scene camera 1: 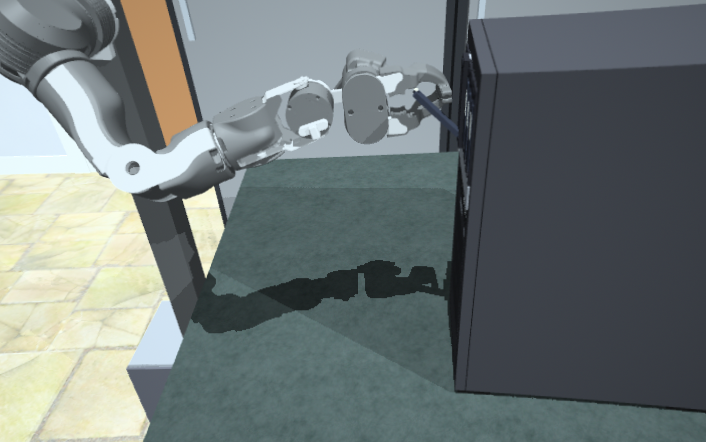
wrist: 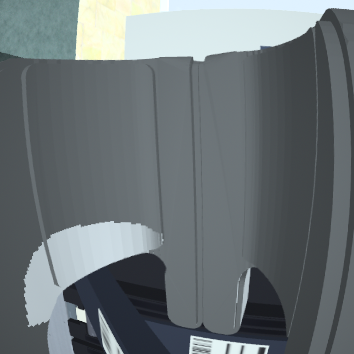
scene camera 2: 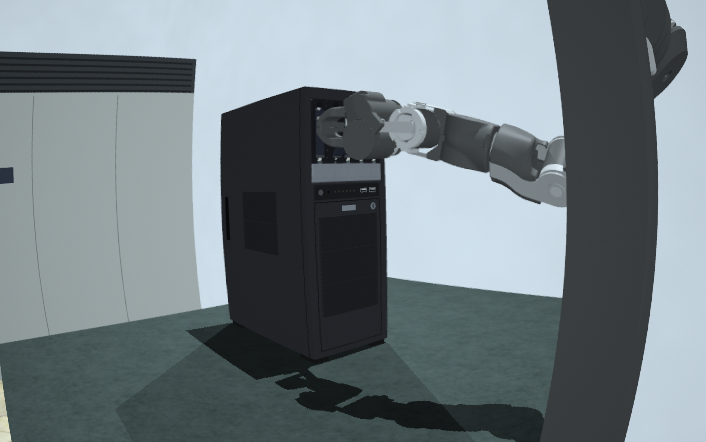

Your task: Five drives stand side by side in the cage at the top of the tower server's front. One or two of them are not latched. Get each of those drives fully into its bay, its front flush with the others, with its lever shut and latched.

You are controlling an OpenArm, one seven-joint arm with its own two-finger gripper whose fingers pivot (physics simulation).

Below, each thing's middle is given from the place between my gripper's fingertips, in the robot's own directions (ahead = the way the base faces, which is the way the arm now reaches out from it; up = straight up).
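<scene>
There's the tower server (scene camera 1: 571, 269), and my hand is 60 mm to the left of it, 180 mm short of it and 160 mm above it.
</scene>
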